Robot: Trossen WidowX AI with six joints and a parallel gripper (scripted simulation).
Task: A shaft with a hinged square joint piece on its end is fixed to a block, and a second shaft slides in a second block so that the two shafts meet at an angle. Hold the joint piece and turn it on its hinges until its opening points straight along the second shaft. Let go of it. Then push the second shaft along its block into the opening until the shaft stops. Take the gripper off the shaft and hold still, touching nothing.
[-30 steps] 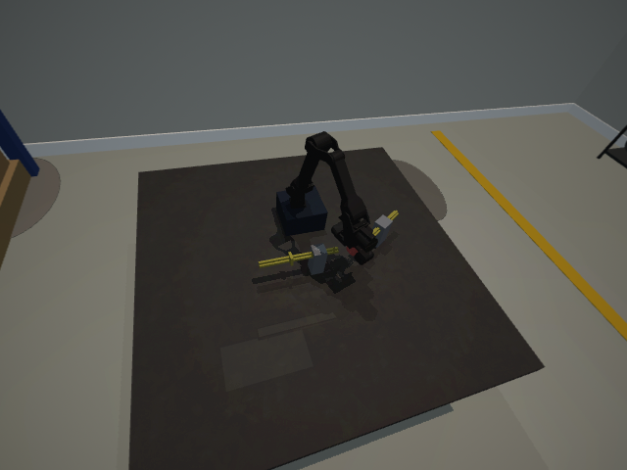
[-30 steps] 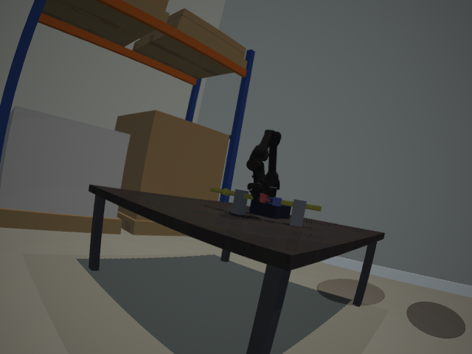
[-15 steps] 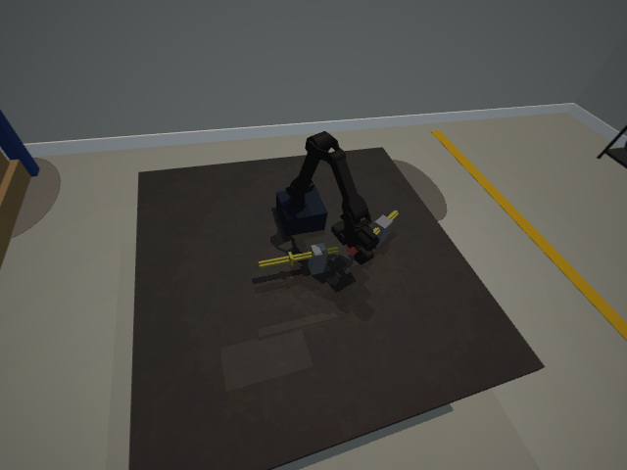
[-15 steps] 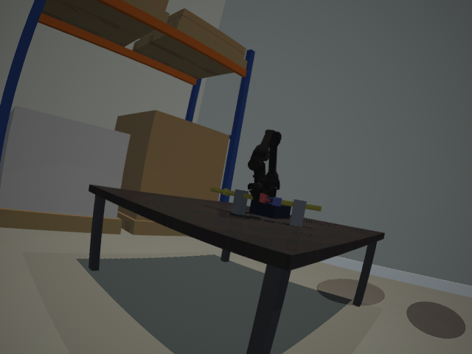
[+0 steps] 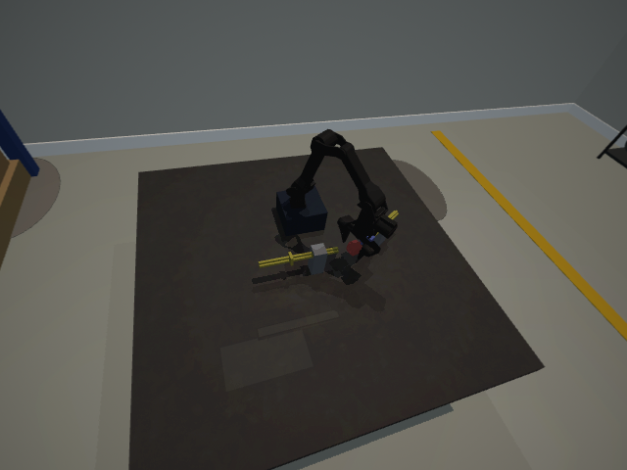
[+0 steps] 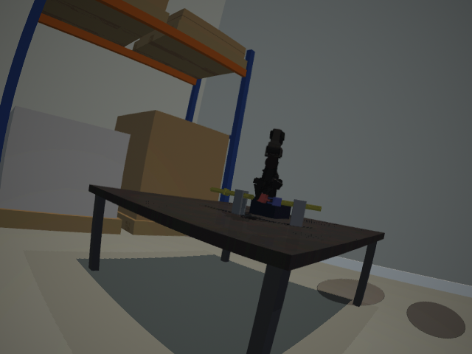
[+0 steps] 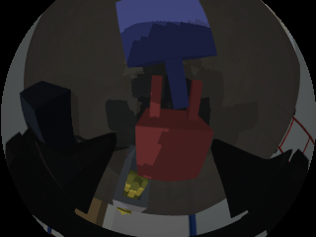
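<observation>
My gripper tip is now 20 mm to the right of the red joint piece and 10 mm below it.
</observation>
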